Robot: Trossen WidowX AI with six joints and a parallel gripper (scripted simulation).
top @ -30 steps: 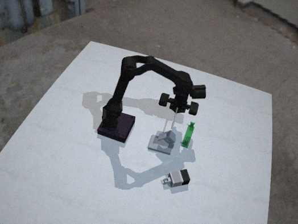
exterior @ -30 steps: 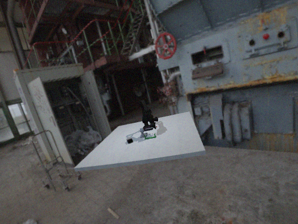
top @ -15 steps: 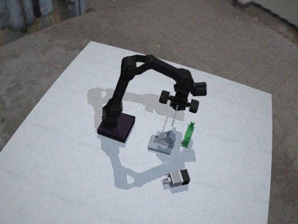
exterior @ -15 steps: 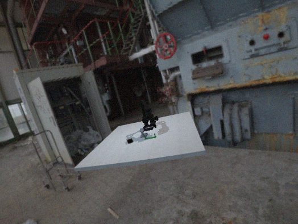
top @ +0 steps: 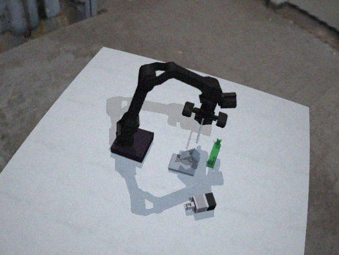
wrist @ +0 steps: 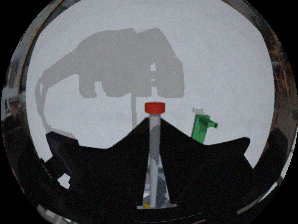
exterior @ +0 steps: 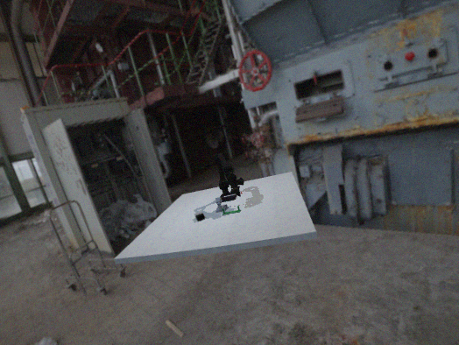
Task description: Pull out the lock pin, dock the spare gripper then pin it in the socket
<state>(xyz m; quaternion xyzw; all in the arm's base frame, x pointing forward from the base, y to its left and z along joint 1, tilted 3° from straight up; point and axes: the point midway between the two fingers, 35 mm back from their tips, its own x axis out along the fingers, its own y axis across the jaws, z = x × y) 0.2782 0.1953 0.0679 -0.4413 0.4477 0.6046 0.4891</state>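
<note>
My gripper tip is 100 mm short of the green block, 70 mm to the left of it and 60 mm above it. Also, from my gripper tip: grey mount (10 mm ahead, 180 mm to the right, 30 mm below); then spare gripper (120 mm ahead, 340 mm to the right, 60 mm below).
</note>
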